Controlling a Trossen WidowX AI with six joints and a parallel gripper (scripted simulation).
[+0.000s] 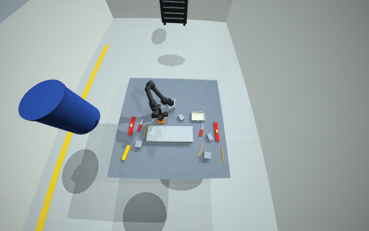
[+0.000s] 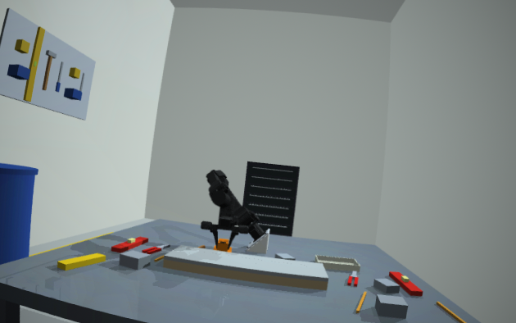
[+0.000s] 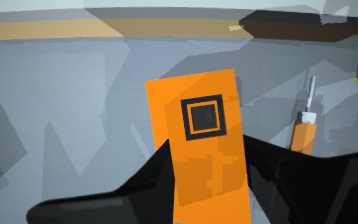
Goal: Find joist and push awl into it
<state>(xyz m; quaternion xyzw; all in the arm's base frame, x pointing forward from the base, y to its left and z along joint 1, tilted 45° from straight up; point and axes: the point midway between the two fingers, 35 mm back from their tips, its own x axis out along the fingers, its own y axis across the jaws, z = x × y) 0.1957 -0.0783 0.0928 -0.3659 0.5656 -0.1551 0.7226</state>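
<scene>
The awl is 10 cm to the right of my gripper tip, 2 cm below it and 1 cm ahead of it. Round my gripper tip: tray (45 cm to the left, 7 cm behind, 1 cm below); orange stud finder (2 cm above, 1 cm ahead); yellow bar (41 cm ahead, 34 cm to the right, 2 cm below).
</scene>
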